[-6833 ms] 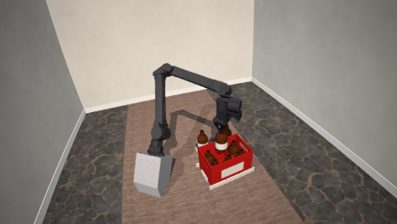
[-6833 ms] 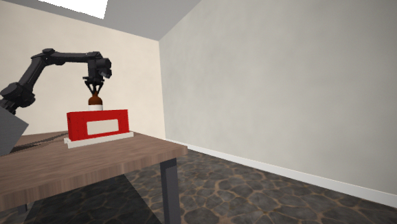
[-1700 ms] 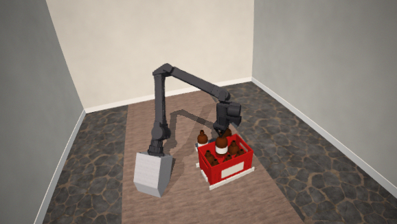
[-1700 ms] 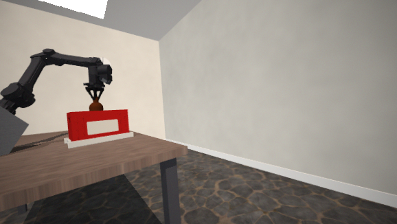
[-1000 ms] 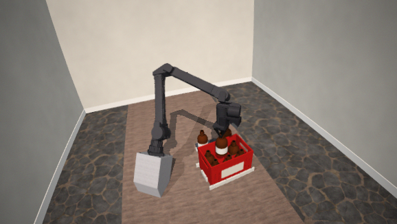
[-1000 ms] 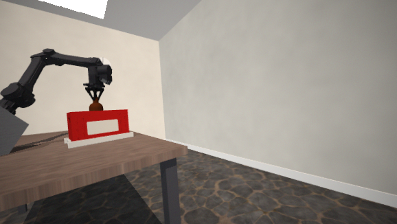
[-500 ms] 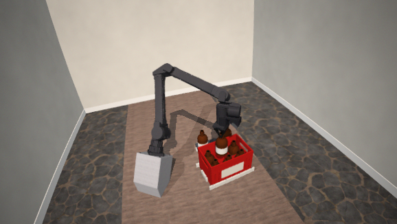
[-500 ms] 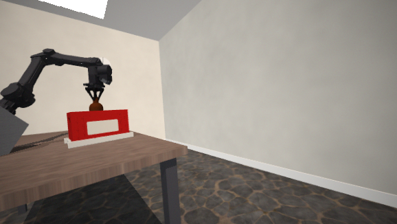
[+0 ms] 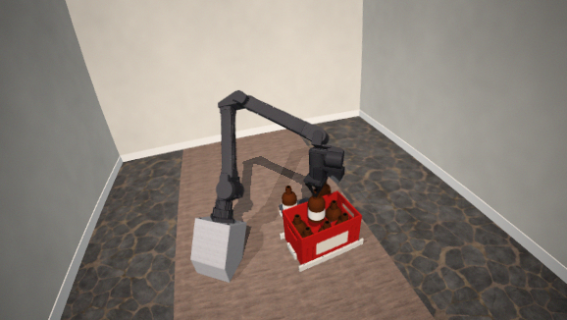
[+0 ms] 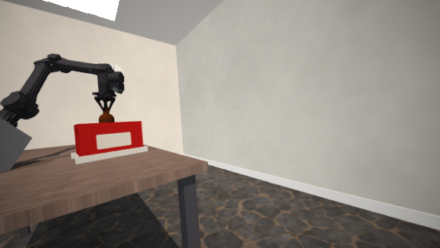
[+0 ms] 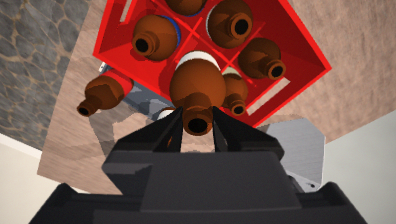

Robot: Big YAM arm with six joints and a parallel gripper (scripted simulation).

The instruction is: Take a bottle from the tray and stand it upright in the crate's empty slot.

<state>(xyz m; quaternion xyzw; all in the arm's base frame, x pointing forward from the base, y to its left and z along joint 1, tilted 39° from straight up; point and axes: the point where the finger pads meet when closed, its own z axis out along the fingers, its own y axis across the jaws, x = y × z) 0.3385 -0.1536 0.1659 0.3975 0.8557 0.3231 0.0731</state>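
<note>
My hand is 170 mm above the red crate, 40 mm to the left of it and 10 mm short of it. From my hand the other things lie so: grey tray: 240 mm below, 190 mm to the left, 20 mm ahead.
</note>
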